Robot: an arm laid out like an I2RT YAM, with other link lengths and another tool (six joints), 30 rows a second.
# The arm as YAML. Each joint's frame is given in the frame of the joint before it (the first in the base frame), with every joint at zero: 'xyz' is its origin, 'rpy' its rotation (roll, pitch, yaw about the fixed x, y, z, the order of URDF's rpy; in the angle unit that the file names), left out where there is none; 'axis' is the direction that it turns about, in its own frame. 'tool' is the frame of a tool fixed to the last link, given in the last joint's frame.
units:
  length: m
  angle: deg
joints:
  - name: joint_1
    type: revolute
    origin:
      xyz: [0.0, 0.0, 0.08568]
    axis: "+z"
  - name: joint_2
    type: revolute
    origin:
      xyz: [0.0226, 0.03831, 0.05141]
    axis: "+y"
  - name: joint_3
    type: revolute
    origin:
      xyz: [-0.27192, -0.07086, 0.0]
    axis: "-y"
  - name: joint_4
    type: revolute
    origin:
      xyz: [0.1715, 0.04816, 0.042]
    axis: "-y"
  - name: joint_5
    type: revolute
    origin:
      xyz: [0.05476, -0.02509, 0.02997]
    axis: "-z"
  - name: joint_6
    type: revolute
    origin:
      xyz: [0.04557, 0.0, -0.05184]
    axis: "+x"
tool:
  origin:
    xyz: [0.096, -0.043, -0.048]
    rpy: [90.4, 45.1, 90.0]
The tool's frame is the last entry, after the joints.
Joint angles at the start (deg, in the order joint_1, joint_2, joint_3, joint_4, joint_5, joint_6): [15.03, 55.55, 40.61, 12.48, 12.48, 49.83]
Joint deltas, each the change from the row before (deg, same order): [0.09, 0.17, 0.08, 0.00, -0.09, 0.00]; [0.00, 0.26, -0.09, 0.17, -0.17, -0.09]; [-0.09, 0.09, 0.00, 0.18, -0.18, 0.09]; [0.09, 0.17, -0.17, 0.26, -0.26, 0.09]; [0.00, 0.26, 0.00, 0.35, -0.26, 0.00]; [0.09, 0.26, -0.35, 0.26, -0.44, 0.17]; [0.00, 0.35, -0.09, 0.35, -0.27, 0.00]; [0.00, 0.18, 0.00, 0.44, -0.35, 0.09]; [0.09, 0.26, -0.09, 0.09, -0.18, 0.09]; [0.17, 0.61, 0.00, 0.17, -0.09, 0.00]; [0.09, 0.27, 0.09, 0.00, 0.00, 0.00]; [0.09, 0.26, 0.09, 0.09, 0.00, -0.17]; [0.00, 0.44, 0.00, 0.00, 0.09, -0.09]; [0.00, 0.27, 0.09, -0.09, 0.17, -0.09]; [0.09, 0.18, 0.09, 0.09, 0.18, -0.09]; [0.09, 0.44, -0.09, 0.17, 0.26, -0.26]
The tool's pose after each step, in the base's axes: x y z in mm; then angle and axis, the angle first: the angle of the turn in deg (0 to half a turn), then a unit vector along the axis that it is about. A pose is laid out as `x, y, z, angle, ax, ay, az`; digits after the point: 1 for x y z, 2 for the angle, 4 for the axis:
236.8, 31.8, 263.6, 125.63, 0.5833, 0.5688, 0.5799
237.5, 32.3, 262.6, 125.75, 0.5824, 0.5708, 0.5788
237.9, 32.5, 262.9, 125.82, 0.5819, 0.5701, 0.5800
238.3, 33.8, 262.0, 126.12, 0.5802, 0.5711, 0.5807
239.3, 34.7, 262.2, 126.24, 0.5783, 0.5715, 0.5822
239.5, 36.5, 259.8, 126.81, 0.5765, 0.5738, 0.5817
240.5, 37.4, 259.1, 127.01, 0.5751, 0.5751, 0.5819
241.4, 38.7, 259.9, 127.18, 0.5725, 0.5745, 0.5850
241.8, 39.8, 258.6, 127.50, 0.5718, 0.5760, 0.5842
243.2, 41.1, 256.8, 127.83, 0.5714, 0.5788, 0.5818
243.8, 41.7, 256.3, 127.96, 0.5713, 0.5799, 0.5808
244.6, 42.1, 256.2, 127.94, 0.5703, 0.5817, 0.5800
245.5, 42.0, 254.4, 128.01, 0.5717, 0.5840, 0.5763
246.2, 41.7, 253.6, 127.96, 0.5732, 0.5852, 0.5736
246.9, 41.7, 253.8, 127.85, 0.5734, 0.5855, 0.5731
247.9, 41.5, 252.0, 127.74, 0.5744, 0.5883, 0.5692

